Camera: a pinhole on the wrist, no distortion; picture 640 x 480 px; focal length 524.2 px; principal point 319.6 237.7 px. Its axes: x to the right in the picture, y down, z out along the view. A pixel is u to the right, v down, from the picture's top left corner.
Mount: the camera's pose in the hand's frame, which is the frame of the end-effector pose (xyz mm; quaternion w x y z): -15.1 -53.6 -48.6 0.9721 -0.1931 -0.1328 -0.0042
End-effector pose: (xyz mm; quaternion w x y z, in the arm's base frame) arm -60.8 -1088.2 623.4 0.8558 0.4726 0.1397 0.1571
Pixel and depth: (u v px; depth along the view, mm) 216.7 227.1 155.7
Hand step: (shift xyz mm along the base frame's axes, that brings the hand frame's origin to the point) -45.1 -97.2 51.2
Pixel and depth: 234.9 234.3 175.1
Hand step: -42.1 -106.7 68.1
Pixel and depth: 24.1 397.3 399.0
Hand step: -247.0 -185.8 303.9
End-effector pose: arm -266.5 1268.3 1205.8 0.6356 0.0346 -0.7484 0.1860
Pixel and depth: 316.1 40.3 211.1
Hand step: -130.3 -112.6 -82.2
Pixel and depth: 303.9 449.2 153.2
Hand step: -66.7 26.1 -75.3
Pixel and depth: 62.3 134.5 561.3
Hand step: -325.8 -174.9 -478.0
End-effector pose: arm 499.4 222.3 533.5 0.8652 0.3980 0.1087 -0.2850
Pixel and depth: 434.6 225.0 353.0
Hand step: 6.5 -165.2 250.5
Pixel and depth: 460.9 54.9 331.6
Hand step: -47.6 -243.1 195.2
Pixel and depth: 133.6 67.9 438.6
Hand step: -262.1 -163.6 335.9
